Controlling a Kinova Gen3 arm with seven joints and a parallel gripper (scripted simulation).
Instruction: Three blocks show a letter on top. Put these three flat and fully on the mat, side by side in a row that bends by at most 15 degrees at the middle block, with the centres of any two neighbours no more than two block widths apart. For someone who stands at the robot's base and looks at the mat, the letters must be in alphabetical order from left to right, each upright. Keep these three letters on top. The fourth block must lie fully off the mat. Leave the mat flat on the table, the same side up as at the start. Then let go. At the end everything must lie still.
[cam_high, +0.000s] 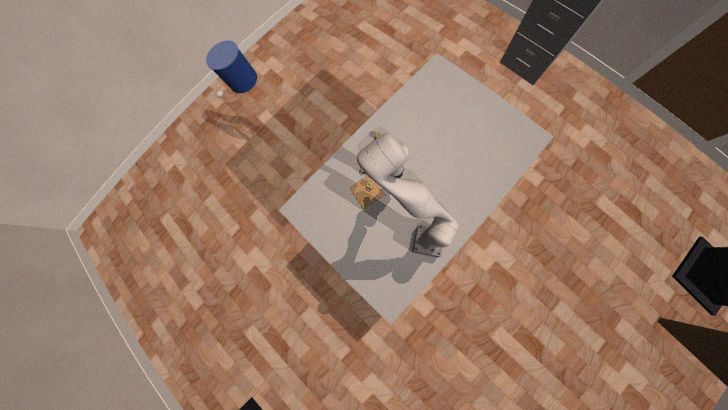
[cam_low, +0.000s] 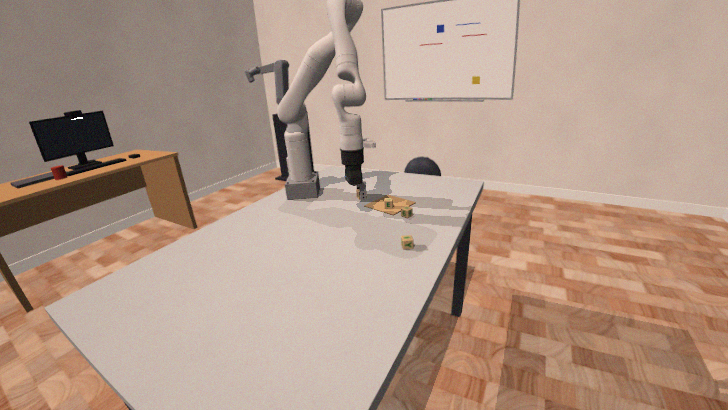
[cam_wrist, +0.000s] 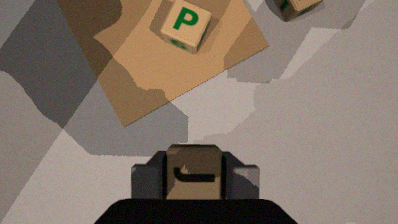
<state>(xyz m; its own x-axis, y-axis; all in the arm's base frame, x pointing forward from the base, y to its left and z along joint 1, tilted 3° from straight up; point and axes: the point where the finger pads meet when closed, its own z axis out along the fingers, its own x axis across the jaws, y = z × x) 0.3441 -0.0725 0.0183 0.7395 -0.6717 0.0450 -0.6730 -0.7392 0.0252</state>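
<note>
Now: hand 11 cm to the right of the tan mat, 8 cm above it and 6 cm short of it. Round my hand: X block (15 cm ahead, 6 cm below, 4 cm to the left).
</note>
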